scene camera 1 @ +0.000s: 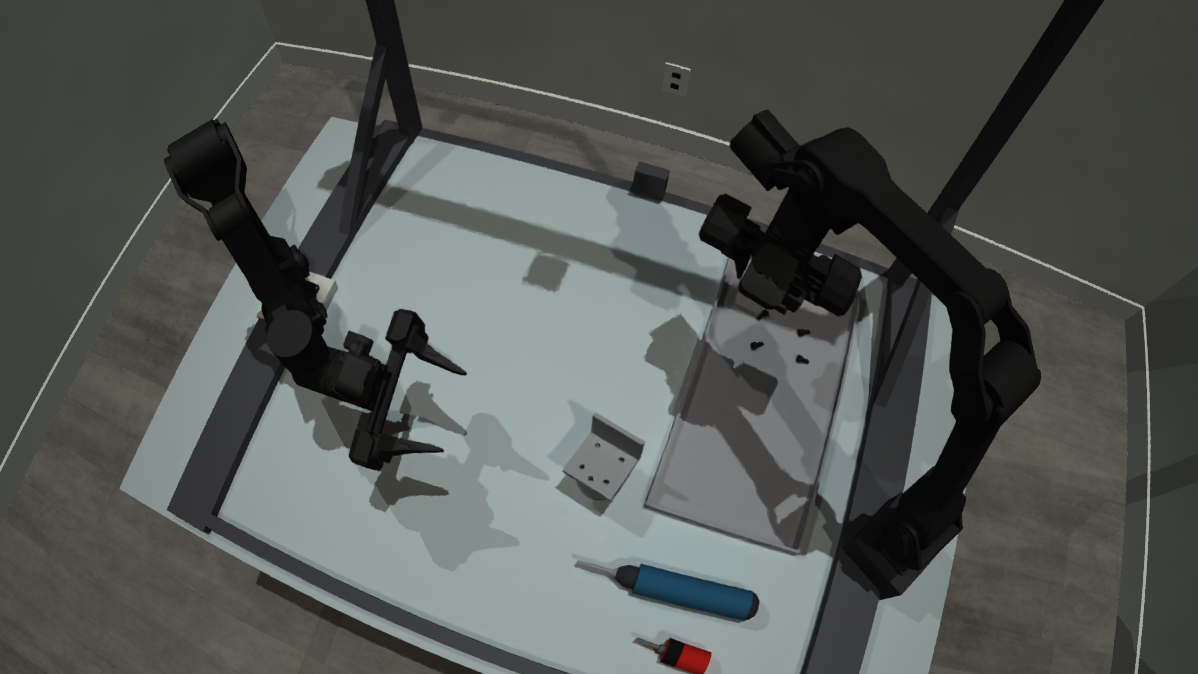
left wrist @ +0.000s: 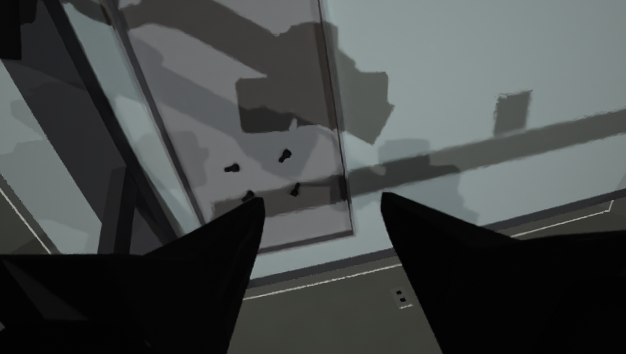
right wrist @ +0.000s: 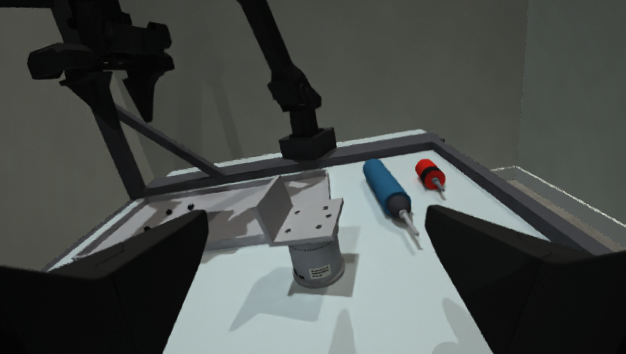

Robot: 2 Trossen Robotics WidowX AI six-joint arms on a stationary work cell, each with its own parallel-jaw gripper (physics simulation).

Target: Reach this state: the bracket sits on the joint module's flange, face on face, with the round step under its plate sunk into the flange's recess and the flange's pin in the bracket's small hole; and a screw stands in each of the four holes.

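Frame: origin at the left arm's base, x left, y back, z up, level; centimetres.
Seen in the pictures: left gripper, fingertip midpoint: (left wrist: pixel 322 203) (right wrist: pixel 134 125); right gripper, fingertip midpoint: (scene camera 1: pixel 454 412) (right wrist: pixel 319 218); left arm's base at its link origin: (scene camera 1: pixel 902 543) (right wrist: pixel 306 133).
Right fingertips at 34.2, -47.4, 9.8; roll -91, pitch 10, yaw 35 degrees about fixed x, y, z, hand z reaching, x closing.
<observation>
Pixels of each thing's top centre, then the offset from my right fingertips to it, as dx, dy, dz. "*": a spot on its surface instead.
- grey joint module at its top centre: (right wrist: pixel 309 223) -11.2, +13.0, -10.4
- shallow tray at its top centre: (left wrist: pixel 244 111) (scene camera 1: pixel 767 390) (right wrist: pixel 214 208) -36.8, +18.5, -15.2
- blue screwdriver at a spot on its surface: (scene camera 1: pixel 695 591) * -10.1, +33.0, -12.7
The bracket (scene camera 1: pixel 601 466) (right wrist: pixel 307 220) lies plate-down on top of the grey joint module (right wrist: pixel 312 260), its upright flange toward the tray. Its plate shows several dark holes with no screws in them. The step, recess and pin are hidden beneath the plate. Black screws (scene camera 1: pixel 756 345) (left wrist: pixel 285 156) (right wrist: pixel 191 206) lie loose at the far end of the tray. My left gripper (scene camera 1: pixel 770 289) (left wrist: pixel 322 203) (right wrist: pixel 134 125) is partly open and empty, above that far end; one fingertip overlaps a screw in the left wrist view. My right gripper (scene camera 1: pixel 453 411) (right wrist: pixel 319 218) is wide open and empty, apart from the bracket.
The shallow tray (scene camera 1: pixel 720 529) (left wrist: pixel 310 241) (right wrist: pixel 222 244) lies beside the module. A blue screwdriver (scene camera 1: pixel 695 591) (right wrist: pixel 385 185) and a shorter red one (scene camera 1: pixel 686 656) (right wrist: pixel 430 173) lie near the bottom of the scene view. Dark frame rails and posts edge the table.
</observation>
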